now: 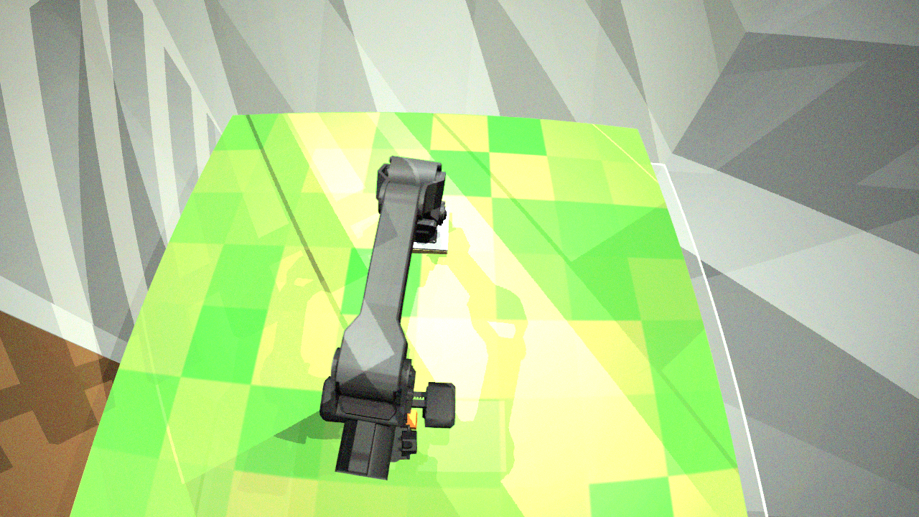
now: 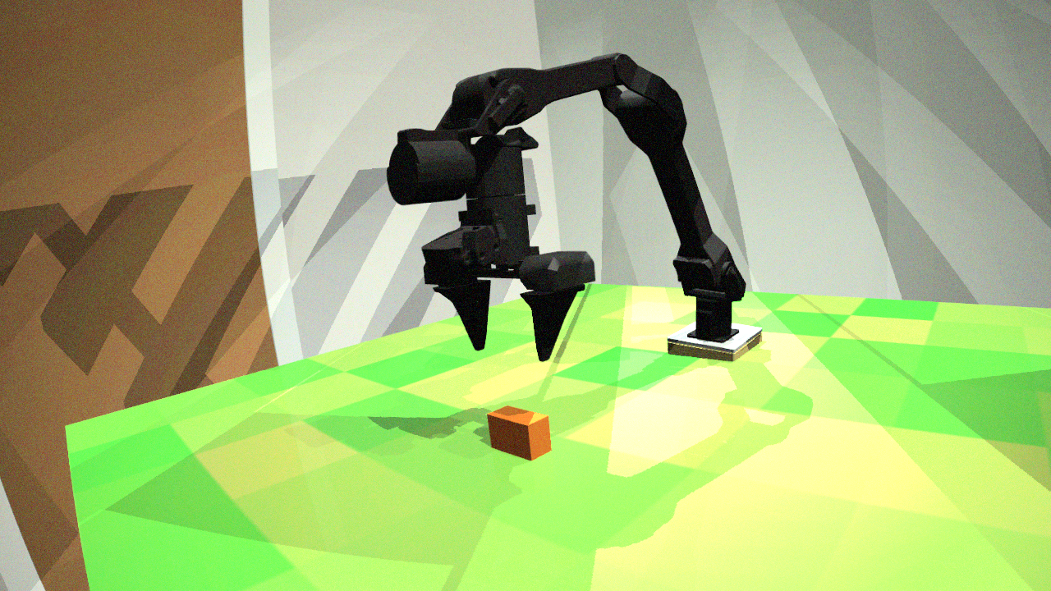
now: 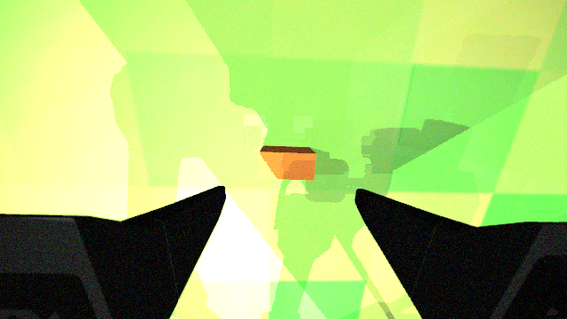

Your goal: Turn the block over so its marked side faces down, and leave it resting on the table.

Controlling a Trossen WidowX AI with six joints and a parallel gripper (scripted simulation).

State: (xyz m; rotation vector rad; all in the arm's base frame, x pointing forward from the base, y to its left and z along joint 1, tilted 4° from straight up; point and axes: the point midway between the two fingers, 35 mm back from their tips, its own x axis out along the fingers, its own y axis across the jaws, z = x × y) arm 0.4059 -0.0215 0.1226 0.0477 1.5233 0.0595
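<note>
Now: the orange block 8 cm below my gripper tip and 1 cm behind it.
</note>
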